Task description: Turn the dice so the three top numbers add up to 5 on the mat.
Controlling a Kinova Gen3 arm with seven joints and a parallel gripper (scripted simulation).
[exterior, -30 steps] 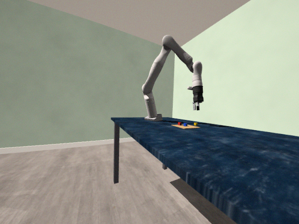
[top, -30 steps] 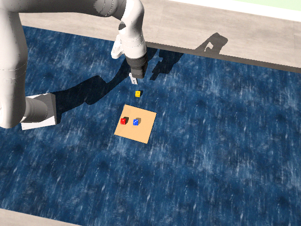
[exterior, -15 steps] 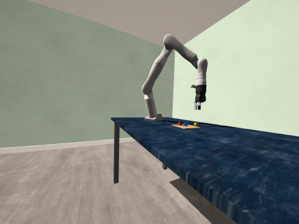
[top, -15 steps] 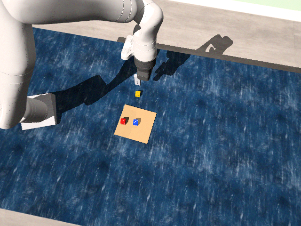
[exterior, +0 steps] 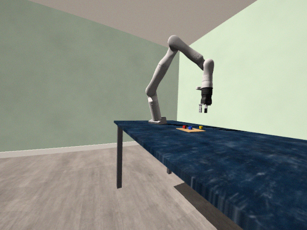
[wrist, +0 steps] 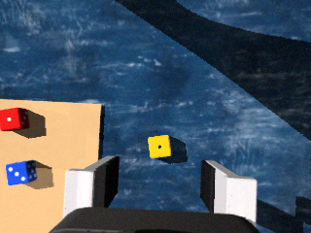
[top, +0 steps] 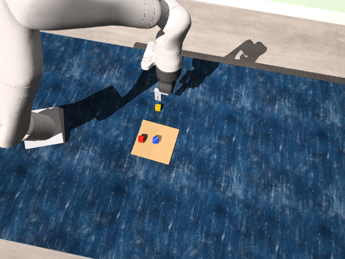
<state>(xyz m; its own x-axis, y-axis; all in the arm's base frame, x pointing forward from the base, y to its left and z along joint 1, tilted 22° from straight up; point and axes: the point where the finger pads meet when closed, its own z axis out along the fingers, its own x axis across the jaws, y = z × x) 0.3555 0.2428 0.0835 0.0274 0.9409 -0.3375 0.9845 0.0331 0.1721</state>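
My gripper is now 10 mm past the yellow die and 130 mm above it. Round my hand: red die 30 mm behind, 140 mm to the right, 130 mm below; blue die 20 mm ahead, 130 mm to the right, 130 mm below; tan mat 20 mm ahead, 130 mm to the right, 140 mm below.
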